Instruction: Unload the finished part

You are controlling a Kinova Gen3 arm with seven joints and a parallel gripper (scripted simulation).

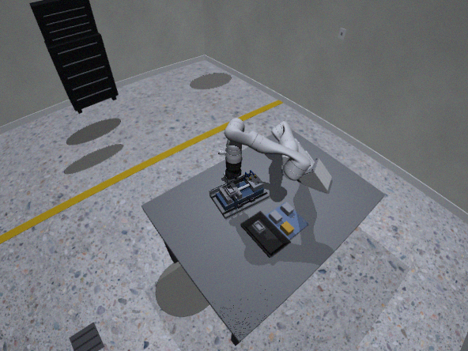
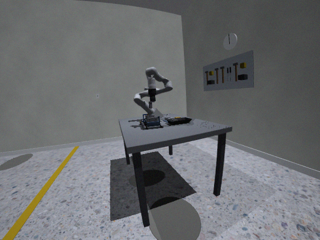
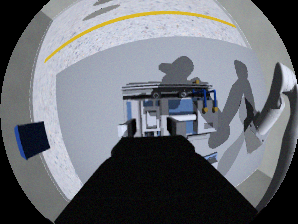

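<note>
The vise lies 60 mm behind my hand, 10 mm to the left of it and 160 mm below it. The rest, counted from my hand: yellow block: 110 mm behind, 350 mm to the left, 170 mm below.
</note>
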